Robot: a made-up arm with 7 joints.
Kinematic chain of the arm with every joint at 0, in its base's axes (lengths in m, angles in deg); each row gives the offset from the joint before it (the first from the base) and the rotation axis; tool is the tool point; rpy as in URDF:
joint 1: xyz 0 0 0.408 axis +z
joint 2: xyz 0 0 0 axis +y
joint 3: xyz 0 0 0.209 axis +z
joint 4: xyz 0.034 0 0 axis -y
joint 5: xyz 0.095 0 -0.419 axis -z
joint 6: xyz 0 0 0 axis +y
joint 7: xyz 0.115 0 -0.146 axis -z
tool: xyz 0 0 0 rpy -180 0 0
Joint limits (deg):
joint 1: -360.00..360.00
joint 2: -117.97..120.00
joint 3: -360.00..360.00
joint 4: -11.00..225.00
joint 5: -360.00..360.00
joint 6: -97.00..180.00
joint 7: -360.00..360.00
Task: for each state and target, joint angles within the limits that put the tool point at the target. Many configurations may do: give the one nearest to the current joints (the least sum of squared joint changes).
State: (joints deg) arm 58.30 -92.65 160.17 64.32 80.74 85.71 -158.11
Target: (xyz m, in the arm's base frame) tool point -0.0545 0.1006 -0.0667
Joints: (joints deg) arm 60.89 -86.52 149.94 49.45 72.33 97.31 -158.11
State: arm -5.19 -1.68 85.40 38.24 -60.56 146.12 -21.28
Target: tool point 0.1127 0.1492 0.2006
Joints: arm -1.15 14.33 85.74 21.29 -51.98 133.03 -21.28
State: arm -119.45 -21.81 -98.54 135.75 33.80 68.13 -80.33
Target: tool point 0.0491 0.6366 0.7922
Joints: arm -138.63 -37.36 -113.19 131.46 29.66 75.21 -80.33
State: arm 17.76 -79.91 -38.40 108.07 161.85 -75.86 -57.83
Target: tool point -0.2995 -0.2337 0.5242
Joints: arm -5.59 -106.97 -46.77 99.96 162.30 -97.00 -57.83
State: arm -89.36 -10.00 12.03 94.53 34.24 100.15 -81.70
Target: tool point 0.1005 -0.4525 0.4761
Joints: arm -94.65 -6.36 6.81 74.02 27.27 114.64 -81.70
